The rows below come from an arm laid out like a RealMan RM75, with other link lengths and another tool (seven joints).
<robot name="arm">
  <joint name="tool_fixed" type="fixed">
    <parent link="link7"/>
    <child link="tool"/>
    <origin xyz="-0.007 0.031 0.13" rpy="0.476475 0 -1.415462"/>
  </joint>
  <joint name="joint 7" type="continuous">
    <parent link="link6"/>
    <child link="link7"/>
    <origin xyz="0 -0.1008 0" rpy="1.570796 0 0"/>
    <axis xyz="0 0 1"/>
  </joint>
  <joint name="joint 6" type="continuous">
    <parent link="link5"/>
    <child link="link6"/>
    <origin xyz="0 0 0" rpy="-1.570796 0 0"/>
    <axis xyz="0 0 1"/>
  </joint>
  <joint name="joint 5" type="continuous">
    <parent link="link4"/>
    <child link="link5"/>
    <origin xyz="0 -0.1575 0" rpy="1.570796 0 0"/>
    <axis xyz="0 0 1"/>
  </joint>
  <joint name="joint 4" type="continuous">
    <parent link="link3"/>
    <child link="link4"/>
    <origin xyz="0 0 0" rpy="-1.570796 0 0"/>
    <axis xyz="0 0 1"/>
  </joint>
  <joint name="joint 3" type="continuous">
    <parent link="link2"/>
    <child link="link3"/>
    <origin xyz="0 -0.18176 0" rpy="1.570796 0 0"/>
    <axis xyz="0 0 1"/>
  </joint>
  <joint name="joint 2" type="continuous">
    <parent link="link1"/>
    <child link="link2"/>
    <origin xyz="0 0 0" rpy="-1.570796 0 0"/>
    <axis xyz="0 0 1"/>
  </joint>
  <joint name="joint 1" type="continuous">
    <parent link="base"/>
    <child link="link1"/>
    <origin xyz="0 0 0.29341" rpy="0 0 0"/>
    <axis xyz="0 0 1"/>
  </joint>
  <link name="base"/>
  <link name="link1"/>
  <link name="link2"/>
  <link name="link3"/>
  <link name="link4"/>
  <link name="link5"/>
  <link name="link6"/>
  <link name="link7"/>
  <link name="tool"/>
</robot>
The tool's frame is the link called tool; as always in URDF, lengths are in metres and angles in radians. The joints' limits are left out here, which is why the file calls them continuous.
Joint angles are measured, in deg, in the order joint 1, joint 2, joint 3, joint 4, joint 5, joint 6, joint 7. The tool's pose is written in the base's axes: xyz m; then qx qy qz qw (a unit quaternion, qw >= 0). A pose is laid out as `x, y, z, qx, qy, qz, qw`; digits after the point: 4 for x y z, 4 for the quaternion.
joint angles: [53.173 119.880 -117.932 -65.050 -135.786 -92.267 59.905]
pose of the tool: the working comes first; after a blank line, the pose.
Where each joint sits with the arm in this pose, in the base's axes (m; each line is computed from the numbers above, not from the rounded line before):
joint 1: 0.0000 0.0000 0.2934
joint 2: 0.0000 0.0000 0.2934
joint 3: 0.0945 0.1261 0.2029
joint 4: 0.0945 0.1261 0.2029
joint 5: 0.0080 0.2212 0.1118
joint 6: 0.0080 0.2212 0.1118
joint 7: 0.0778 0.2093 0.0400
the tool: 0.1884 0.1833 -0.0307

0.1884, 0.1833, -0.0307, 0.2355, 0.8866, -0.2175, 0.3335
